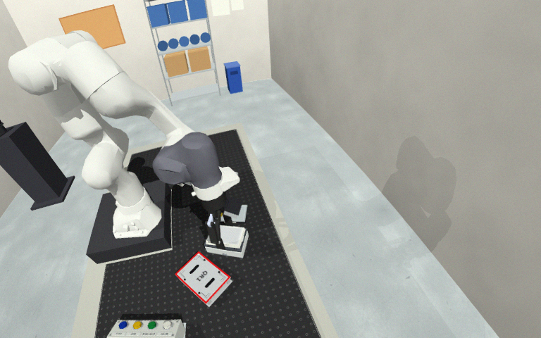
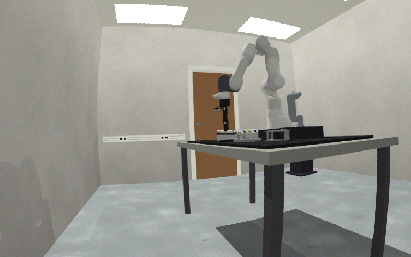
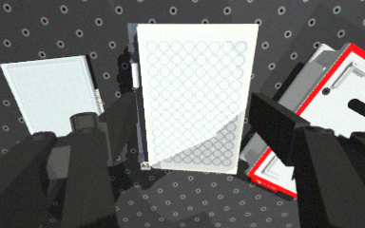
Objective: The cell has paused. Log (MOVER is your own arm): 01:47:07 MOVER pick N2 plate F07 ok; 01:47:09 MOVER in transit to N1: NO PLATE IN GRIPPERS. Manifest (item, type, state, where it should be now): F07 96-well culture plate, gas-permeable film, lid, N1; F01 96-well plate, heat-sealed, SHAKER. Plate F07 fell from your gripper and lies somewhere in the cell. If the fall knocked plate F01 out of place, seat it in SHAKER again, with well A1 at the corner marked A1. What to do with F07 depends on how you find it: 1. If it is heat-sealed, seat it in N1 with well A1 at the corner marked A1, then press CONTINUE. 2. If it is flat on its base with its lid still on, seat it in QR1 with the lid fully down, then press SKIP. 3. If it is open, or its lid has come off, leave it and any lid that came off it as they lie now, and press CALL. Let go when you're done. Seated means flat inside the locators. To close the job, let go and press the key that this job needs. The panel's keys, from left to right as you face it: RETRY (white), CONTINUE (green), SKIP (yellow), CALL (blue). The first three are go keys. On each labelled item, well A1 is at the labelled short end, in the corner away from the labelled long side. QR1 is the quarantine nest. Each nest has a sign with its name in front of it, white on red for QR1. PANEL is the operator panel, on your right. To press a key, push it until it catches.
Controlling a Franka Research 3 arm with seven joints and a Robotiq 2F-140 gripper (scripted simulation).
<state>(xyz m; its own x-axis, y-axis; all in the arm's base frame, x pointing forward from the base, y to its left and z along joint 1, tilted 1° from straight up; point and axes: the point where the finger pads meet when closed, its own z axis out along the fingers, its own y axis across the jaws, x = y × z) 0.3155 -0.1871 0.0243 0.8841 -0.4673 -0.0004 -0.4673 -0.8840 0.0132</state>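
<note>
My gripper is now 2 cm above the white 96-well plate. The rest, counted from my hand: pale flat rectangular piece 4 cm ahead, 15 cm to the left, 8 cm below; white retry key 24 cm behind, 26 cm to the right, 2 cm below; green continue key 29 cm behind, 25 cm to the right, 2 cm below.
</note>
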